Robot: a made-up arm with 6 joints.
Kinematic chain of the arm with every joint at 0, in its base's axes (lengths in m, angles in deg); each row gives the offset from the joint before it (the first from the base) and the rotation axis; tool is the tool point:
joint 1: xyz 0 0 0.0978 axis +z
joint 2: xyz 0 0.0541 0 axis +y
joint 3: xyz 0 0 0.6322 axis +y
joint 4: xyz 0 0 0.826 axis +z
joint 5: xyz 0 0 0 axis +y
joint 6: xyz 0 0 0.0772 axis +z
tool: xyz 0 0 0
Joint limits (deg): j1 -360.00..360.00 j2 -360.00..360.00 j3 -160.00..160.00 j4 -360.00..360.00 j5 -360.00..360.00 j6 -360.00..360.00
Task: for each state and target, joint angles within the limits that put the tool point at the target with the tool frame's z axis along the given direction. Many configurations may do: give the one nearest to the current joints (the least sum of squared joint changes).
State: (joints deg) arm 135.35 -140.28 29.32 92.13 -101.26 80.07
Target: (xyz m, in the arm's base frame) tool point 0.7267 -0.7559 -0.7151 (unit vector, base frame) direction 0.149 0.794 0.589
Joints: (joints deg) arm 134.05 -149.55 37.26 119.16 -130.98 80.07
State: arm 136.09 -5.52 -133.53 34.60 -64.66 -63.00
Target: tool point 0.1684 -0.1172 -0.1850 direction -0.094 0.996 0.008
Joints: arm 144.08 -31.46 -153.67 48.77 -87.07 -63.00
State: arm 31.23 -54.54 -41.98 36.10 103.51 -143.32
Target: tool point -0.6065 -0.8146 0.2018 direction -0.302 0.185 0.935
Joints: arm 57.93 -33.66 -93.11 25.24 123.84 -143.32
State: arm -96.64 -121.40 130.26 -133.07 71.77 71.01
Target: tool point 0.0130 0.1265 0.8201 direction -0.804 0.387 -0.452
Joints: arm -101.59 -80.01 118.39 -82.75 119.29 71.01
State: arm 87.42 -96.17 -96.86 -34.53 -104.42 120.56
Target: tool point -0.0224 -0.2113 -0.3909 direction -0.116 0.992 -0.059
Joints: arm 98.15 -62.27 -137.29 1.60 -67.07 120.56
